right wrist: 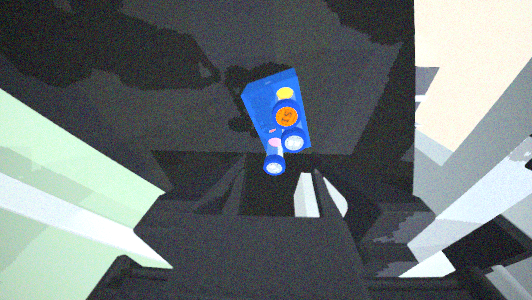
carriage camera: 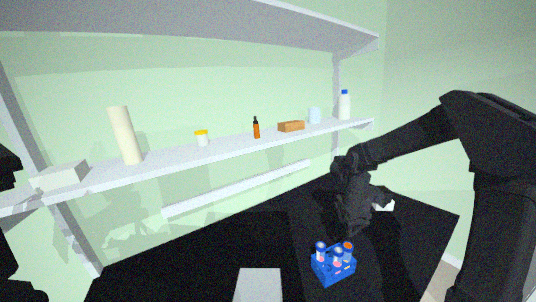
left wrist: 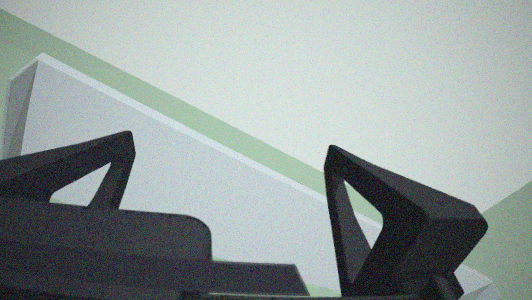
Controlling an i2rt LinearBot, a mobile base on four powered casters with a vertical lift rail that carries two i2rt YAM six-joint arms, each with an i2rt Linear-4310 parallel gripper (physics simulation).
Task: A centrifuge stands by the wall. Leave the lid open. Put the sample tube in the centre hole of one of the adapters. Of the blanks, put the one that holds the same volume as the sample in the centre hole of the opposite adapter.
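Note:
A blue rack stands on the black table, holding tubes with blue-rimmed caps. One tube has an orange-topped cap with dark marks. Two have whitish-topped caps: one tube at the rack's left in the carriage view, another tube at its front. My right gripper is partly open and empty, pointing down behind and above the rack; a whitish cap shows between its fingertips in the right wrist view, beyond them. My left gripper is wide open and empty, away from the rack. The centrifuge cannot be made out.
A white block is partly hidden behind my right gripper. A grey box-like top shows at the bottom edge. Along the wall, a shelf bears a cream cylinder, an amber bottle, a brown box and a white bottle.

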